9 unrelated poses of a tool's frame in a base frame.
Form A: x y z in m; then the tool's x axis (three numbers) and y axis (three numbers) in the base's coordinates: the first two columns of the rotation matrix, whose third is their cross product.
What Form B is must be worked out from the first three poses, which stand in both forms.
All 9 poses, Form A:
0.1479 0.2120 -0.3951 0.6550 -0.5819 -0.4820 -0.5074 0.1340 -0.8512
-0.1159 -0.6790 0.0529 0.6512 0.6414 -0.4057 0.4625 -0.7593 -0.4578
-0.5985 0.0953 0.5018 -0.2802 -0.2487 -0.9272 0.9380 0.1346 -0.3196
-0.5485 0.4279 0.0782 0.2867 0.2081 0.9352 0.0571 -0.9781 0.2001
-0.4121 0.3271 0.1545 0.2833 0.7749 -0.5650 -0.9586 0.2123 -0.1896
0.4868 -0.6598 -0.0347 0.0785 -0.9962 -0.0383 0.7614 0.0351 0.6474
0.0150 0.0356 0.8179 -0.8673 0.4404 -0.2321 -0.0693 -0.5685 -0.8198
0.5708 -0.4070 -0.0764 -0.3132 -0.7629 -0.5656 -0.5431 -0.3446 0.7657
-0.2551 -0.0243 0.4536 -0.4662 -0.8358 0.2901 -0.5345 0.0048 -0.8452
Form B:
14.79 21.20 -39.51 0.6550 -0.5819 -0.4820 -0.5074 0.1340 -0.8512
-11.59 -67.90 5.29 0.6512 0.6414 -0.4057 0.4625 -0.7593 -0.4578
-59.85 9.53 50.18 -0.2802 -0.2487 -0.9272 0.9380 0.1346 -0.3196
-54.85 42.79 7.82 0.2867 0.2081 0.9352 0.0571 -0.9781 0.2001
-41.21 32.71 15.45 0.2833 0.7749 -0.5650 -0.9586 0.2123 -0.1896
48.68 -65.98 -3.47 0.0785 -0.9962 -0.0383 0.7614 0.0351 0.6474
1.50 3.56 81.79 -0.8673 0.4404 -0.2321 -0.0693 -0.5685 -0.8198
57.08 -40.70 -7.64 -0.3132 -0.7629 -0.5656 -0.5431 -0.3446 0.7657
-25.51 -2.43 45.36 -0.4662 -0.8358 0.2901 -0.5345 0.0048 -0.8452

